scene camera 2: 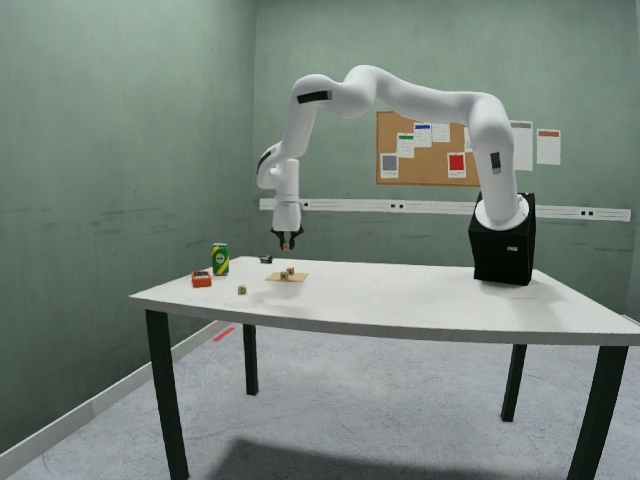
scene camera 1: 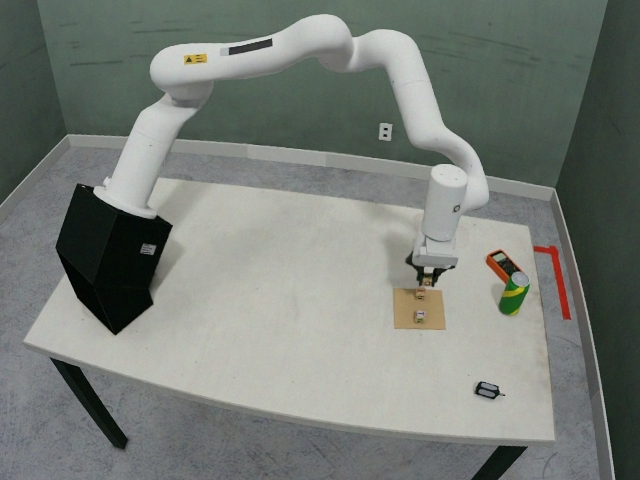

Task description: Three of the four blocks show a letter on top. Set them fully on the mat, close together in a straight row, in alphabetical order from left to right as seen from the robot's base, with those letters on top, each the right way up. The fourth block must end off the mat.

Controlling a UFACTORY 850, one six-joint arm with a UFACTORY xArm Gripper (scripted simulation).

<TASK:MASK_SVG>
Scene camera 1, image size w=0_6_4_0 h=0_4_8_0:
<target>tan mat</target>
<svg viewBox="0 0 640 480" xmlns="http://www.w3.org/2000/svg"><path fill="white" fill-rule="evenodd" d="M393 288L394 329L446 330L442 290L425 289L426 295L423 301L415 300L416 289ZM416 310L426 311L424 324L415 323Z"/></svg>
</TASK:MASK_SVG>
